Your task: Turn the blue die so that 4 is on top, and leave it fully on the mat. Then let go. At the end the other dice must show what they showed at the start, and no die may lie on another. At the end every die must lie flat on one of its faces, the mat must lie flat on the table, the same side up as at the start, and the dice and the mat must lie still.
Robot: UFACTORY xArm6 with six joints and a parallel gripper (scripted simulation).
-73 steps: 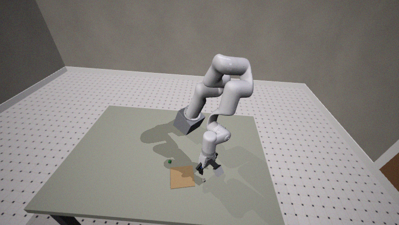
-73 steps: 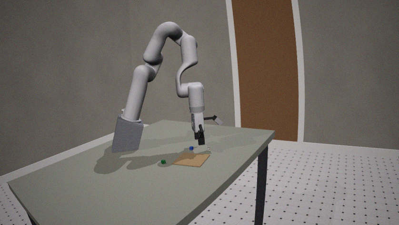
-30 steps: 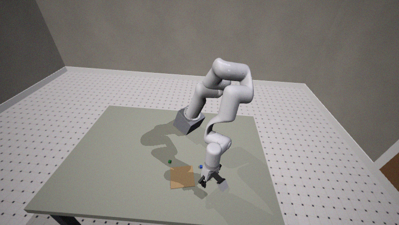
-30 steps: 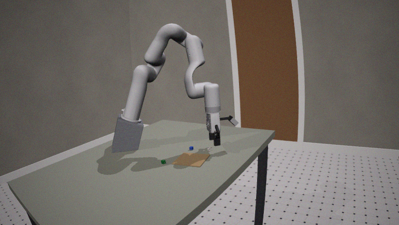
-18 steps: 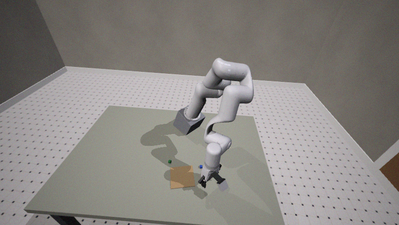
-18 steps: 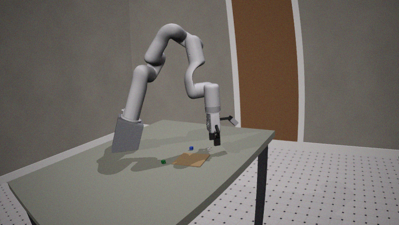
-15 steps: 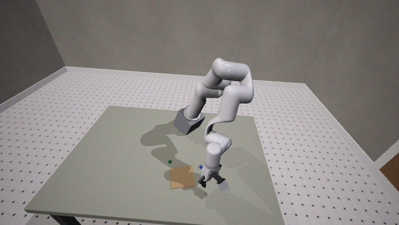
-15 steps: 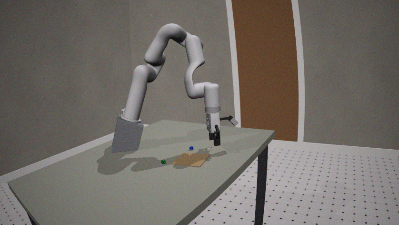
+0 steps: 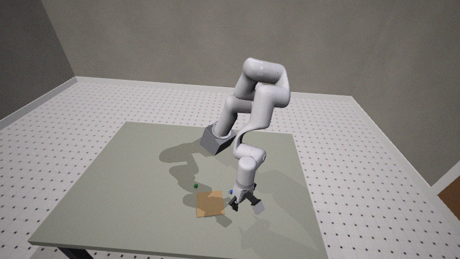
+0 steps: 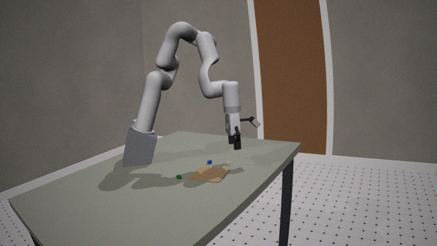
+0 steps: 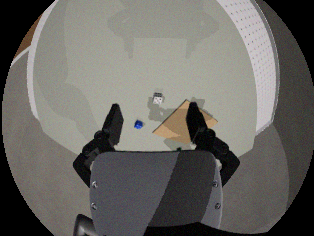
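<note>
My gripper is now 110 mm past the blue die, 60 mm to the left of it and 80 mm above it. The rest, counted from my hand: white die 20 mm behind, 30 mm to the right, 80 mm below; tan mat 20 mm behind, 160 mm to the right, 90 mm below; green die 110 mm behind, 270 mm to the right, 80 mm below.
</note>
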